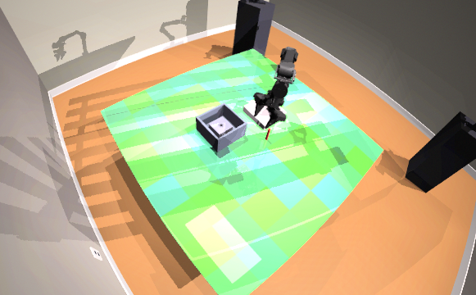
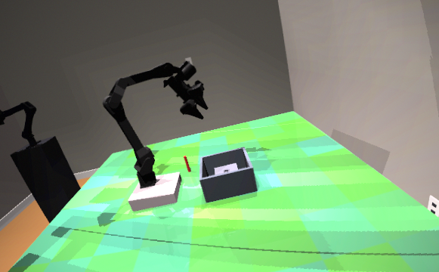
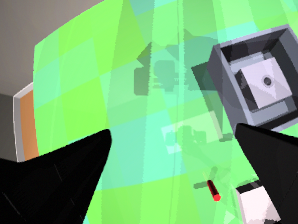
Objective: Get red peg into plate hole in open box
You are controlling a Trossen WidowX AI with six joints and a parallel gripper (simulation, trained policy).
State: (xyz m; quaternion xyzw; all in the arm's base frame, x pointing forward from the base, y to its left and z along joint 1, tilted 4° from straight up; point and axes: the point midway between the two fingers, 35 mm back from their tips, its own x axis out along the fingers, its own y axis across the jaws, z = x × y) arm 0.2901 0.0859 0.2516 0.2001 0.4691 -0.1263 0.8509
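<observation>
Now: gripper tip 210 mm above the red peg and 140 mm past it. Round my gripper tip: dark box: 220 mm below, 210 mm to the right.
</observation>
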